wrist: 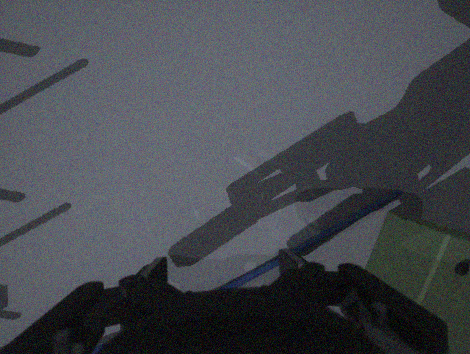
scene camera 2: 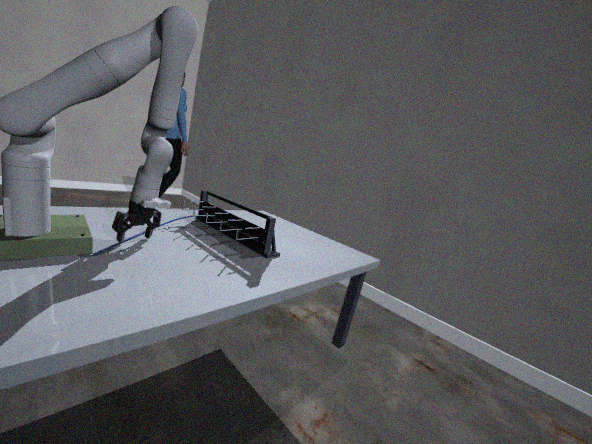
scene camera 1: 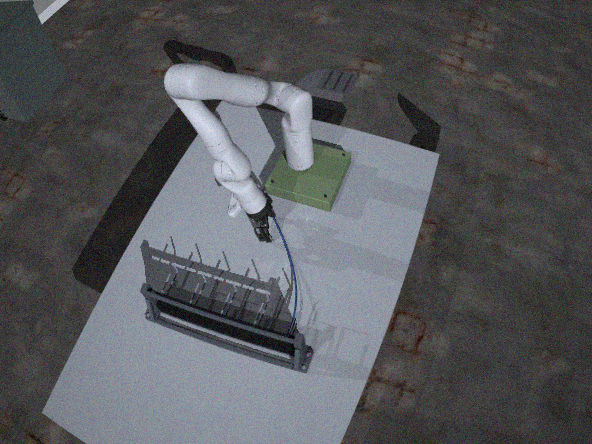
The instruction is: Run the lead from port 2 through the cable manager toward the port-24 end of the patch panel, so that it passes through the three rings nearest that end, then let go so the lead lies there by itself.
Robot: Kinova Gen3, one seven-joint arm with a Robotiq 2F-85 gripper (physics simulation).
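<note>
The blue lead [scene camera 1: 291, 264] [scene camera 2: 168, 221] [wrist: 328, 230] is plugged in at the right end of the dark patch panel [scene camera 1: 224, 328] [scene camera 2: 269, 231] and arcs back over the table to its free end near the arm's base. The cable manager's wire rings [scene camera 1: 219, 282] [scene camera 2: 225, 225] stand in a row behind the panel, and the lead passes through none that I can see. My gripper [scene camera 1: 263, 232] [scene camera 2: 133, 229] [wrist: 224, 266] is open, low over the table at the lead's free end. In the wrist view the lead runs between the spread fingers, which do not grip it.
The arm stands on a green base block [scene camera 1: 309, 178] [scene camera 2: 82, 233] [wrist: 391, 253] at the back of the white table [scene camera 1: 206, 396] [scene camera 2: 206, 282]. A person in a blue top [scene camera 2: 179, 132] stands beyond the table, behind the arm.
</note>
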